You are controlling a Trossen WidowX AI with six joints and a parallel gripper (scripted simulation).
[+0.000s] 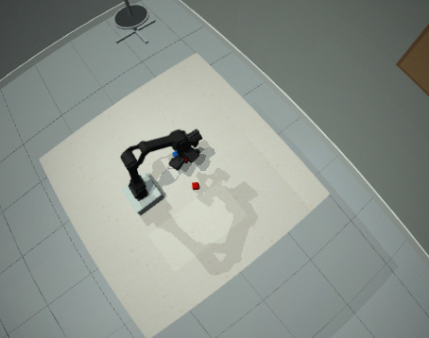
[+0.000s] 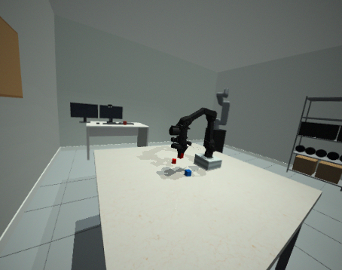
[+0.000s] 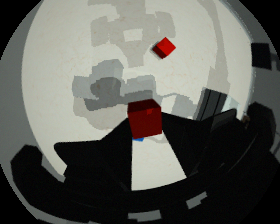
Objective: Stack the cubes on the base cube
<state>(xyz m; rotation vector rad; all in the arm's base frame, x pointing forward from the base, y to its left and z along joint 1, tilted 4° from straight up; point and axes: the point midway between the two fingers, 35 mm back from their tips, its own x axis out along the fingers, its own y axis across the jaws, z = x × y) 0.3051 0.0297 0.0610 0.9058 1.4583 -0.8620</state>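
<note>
My gripper tip is now 2 cm past the blue base cube, 9 cm to the right of it and 10 cm above it. The rest, counted from my gripper tip: red cube: 2 cm behind, 13 cm to the right, 10 cm below.
</note>
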